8 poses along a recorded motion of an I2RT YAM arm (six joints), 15 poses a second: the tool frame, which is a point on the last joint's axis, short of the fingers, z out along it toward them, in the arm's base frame.
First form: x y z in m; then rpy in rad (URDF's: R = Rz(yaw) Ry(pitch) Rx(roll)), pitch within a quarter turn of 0, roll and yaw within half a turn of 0.
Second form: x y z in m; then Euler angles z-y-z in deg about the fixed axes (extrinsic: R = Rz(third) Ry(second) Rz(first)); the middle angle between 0 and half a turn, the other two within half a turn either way. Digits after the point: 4 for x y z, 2 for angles.
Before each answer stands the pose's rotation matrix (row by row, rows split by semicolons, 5 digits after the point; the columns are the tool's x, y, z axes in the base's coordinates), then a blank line. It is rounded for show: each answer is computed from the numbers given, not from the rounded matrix.
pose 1, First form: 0.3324 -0.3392 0.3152 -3.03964 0.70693 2.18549
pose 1, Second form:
-0.43851 0.85083 0.28948; 0.62118 0.51971 -0.58655; -0.64950 -0.07739 -0.75641

0.3324 -0.3392 0.3152 -6.79 139.15 -63.73
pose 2, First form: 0.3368 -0.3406 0.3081 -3.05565 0.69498 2.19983
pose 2, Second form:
-0.45190 0.83795 0.30597; 0.62106 0.54175 -0.56639; -0.64037 -0.06593 -0.76523

0.3368 -0.3406 0.3081 -5.88 139.93 -61.62
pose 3, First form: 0.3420 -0.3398 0.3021 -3.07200 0.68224 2.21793
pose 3, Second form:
-0.46795 0.82232 0.32375; 0.61923 0.56646 -0.54375; -0.63053 -0.05397 -0.77428

0.3420 -0.3398 0.3021 -4.89 140.74 -59.23
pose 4, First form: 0.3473 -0.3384 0.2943 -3.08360 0.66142 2.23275
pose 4, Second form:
-0.48504 0.80935 0.33119; 0.62245 0.58554 -0.51932; -0.61424 -0.04574 -0.78779

0.3473 -0.3384 0.2943 -4.26 141.98 -57.47
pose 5, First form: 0.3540 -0.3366 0.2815 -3.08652 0.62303 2.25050
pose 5, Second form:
-0.51046 0.79677 0.32340; 0.63163 0.60263 -0.48773; -0.58350 -0.04470 -0.81088

0.3540 -0.3366 0.2815 -4.38 144.18 -56.45
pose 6, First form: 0.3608 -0.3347 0.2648 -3.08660 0.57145 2.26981
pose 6, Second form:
-0.54123 0.78345 0.30542; 0.64386 0.61973 -0.44875; -0.54085 -0.04623 -0.83985

0.3608 -0.3347 0.2648 -4.89 147.12 -55.76
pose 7, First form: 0.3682 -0.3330 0.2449 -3.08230 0.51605 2.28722
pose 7, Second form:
-0.57117 0.77204 0.27878; 0.65595 0.63349 -0.41040; -0.49345 -0.05154 -0.86825

0.3682 -0.3330 0.2449 -5.96 150.26 -55.81
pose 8, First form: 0.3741 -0.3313 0.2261 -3.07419 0.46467 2.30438
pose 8, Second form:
-0.59854 0.76130 0.24933; 0.66402 0.64560 -0.37720; -0.44813 -0.06021 -0.89194

0.3741 -0.3313 0.2261 -7.65 153.12 -56.54
